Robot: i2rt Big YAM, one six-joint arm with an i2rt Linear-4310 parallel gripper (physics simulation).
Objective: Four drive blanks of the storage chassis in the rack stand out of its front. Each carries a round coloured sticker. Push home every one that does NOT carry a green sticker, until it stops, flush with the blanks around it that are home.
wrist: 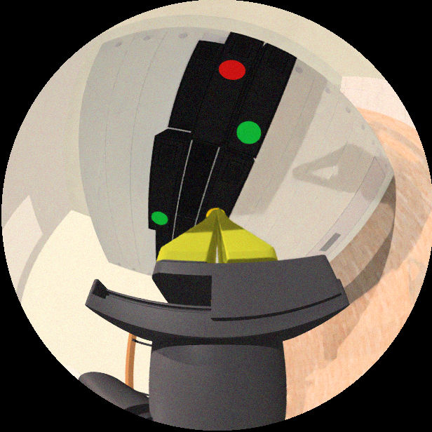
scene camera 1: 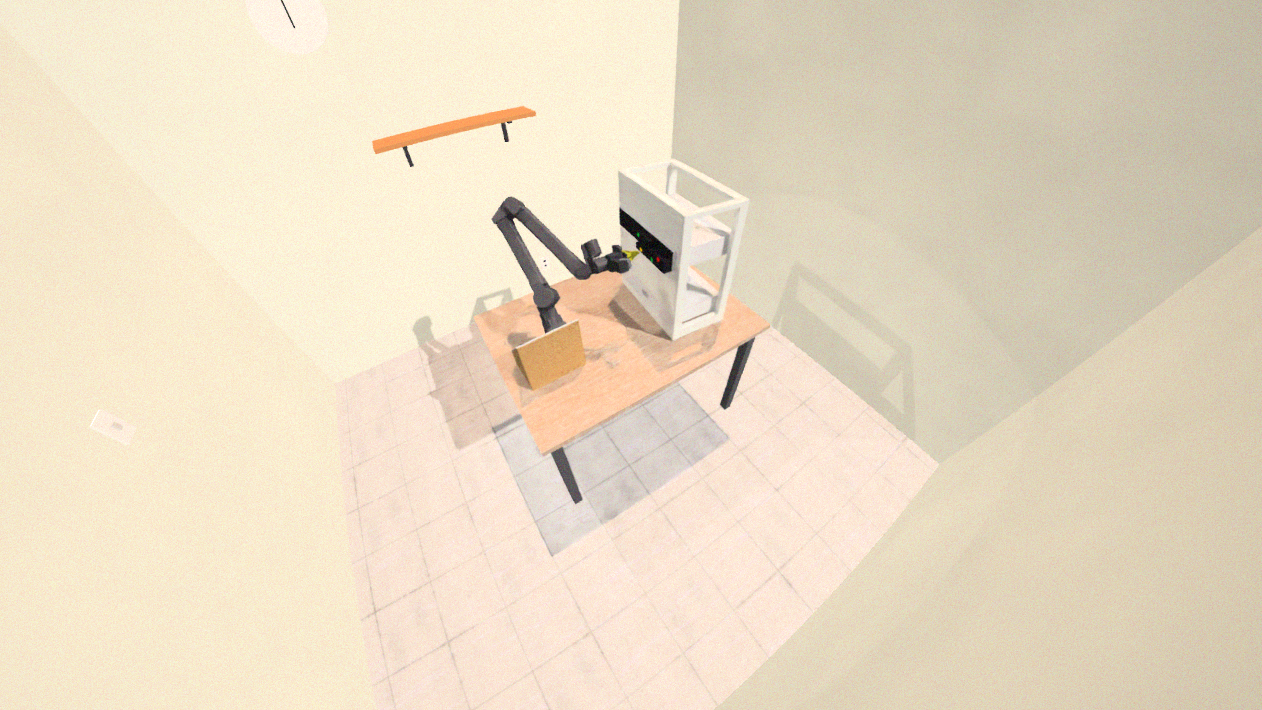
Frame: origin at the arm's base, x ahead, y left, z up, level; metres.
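Seen in the pictures: gripper, fingertip midpoint: (scene camera 1: 638, 251); arm's base, link origin: (scene camera 1: 555, 329).
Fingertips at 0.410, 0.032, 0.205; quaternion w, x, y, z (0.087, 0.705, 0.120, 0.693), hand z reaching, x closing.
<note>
Offsets run from my fingertips to a thing's top centre, as dx, dy, dz. "spot": to the spot under its first point. Level surfaces: height alone.
The storage chassis @(spot: +0.063, +0.181, +0.009) (scene camera 1: 629, 227) (wrist: 200, 95) is a black band of drive blanks in the rack. In the wrist view a red sticker @(+0.016, -0.117, +0.034) (wrist: 232, 70) (scene camera 1: 658, 259) is on a blank at the top, a green sticker @(+0.018, -0.070, +0.006) (wrist: 248, 132) (scene camera 1: 651, 260) is on a blank lower right of it, and another green sticker @(+0.022, +0.038, +0.062) (wrist: 159, 218) (scene camera 1: 638, 234) is on a raised blank at the left. A yellow-orange sticker (wrist: 210, 210) is partly hidden behind the fingertips. My gripper (scene camera 1: 638, 252) (wrist: 216, 215) is shut and empty, its yellow tips at that sticker; whether they touch the blank is hard to tell.
The white rack (scene camera 1: 682, 291) (wrist: 112, 150) stands on the wooden table @(dz -0.390) (scene camera 1: 608, 388) (wrist: 320, 385). A tan upright panel (scene camera 1: 551, 356) stands near the arm's base. An orange shelf (scene camera 1: 454, 129) is on the wall behind.
</note>
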